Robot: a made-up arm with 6 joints.
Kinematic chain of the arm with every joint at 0, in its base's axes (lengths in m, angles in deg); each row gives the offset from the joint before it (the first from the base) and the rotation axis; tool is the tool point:
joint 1: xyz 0 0 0.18 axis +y
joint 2: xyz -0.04 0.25 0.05 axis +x
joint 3: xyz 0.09 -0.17 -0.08 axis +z
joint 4: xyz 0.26 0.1 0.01 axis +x
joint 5: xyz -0.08 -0.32 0 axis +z
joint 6: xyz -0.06 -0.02 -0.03 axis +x
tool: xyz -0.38 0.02 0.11
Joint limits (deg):
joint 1: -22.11..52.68
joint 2: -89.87..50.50
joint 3: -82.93..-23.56
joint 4: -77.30..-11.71
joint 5: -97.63..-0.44
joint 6: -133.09..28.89
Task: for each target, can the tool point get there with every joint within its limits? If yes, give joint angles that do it. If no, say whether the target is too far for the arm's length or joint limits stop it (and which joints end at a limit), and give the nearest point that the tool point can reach.
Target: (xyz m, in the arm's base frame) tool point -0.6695 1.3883 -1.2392
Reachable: no: too far | nearest point -0.0328 0.2602 -0.2752 | short by 1.615 m
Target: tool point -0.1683 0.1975 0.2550
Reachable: yes | joints 28.41 16.55 -43.03 -33.65 -9.88 -108.09
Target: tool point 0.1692 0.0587 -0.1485
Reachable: yes | joints 19.39 20.78 -45.08 -66.71 -87.21 -107.98
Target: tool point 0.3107 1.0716 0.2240
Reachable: no: joint limits stop it (at a limit: joint 3, joint 4, joint 5, joint 6) | nearest point 0.1612 0.5678 0.2028 | short by 0.526 m
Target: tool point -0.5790 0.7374 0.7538
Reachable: no: joint limits stop it (at a limit: joint 2, joint 3, joint 5, joint 6) | nearest point -0.2827 0.4185 0.4601 | short by 0.525 m
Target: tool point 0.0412 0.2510 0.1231
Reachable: yes | joints 14.13 8.91 -57.99 -40.27 -34.52 -78.36
